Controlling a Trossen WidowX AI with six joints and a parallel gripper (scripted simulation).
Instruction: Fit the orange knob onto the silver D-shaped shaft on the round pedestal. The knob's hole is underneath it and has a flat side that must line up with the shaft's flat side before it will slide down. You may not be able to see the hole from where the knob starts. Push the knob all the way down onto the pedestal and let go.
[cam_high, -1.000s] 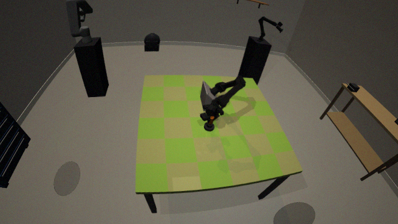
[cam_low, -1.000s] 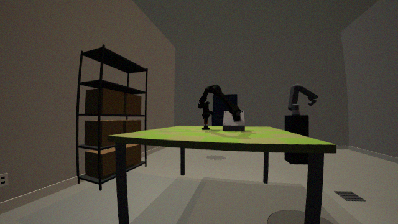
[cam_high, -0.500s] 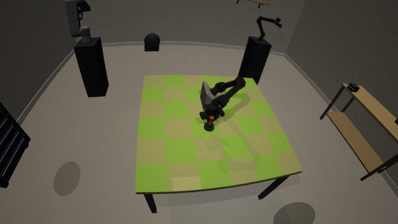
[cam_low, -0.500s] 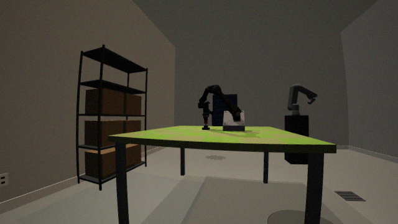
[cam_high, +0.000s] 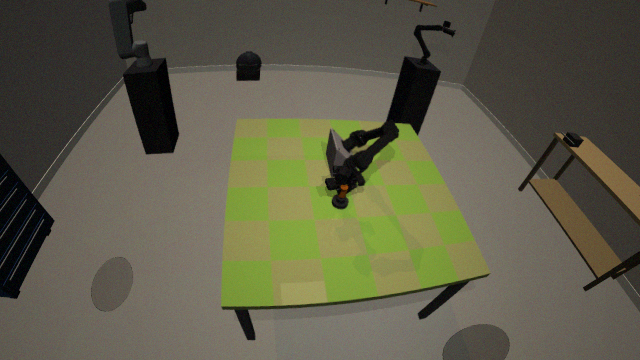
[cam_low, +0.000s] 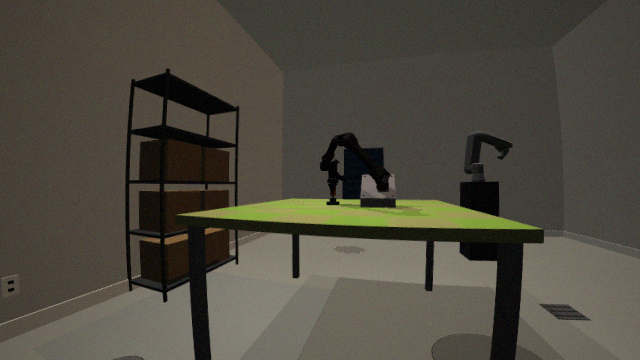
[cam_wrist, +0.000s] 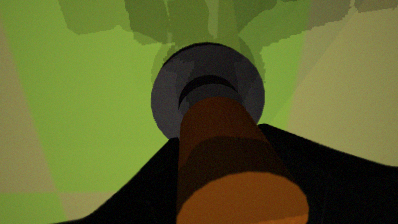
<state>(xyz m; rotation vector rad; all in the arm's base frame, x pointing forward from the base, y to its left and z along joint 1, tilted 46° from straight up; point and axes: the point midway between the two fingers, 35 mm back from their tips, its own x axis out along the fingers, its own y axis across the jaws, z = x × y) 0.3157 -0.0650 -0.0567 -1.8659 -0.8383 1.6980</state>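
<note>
Right now the round pedestal is 4 cm below my gripper tip. Also, from my gripper tip: orange knob (3 cm above).
</note>
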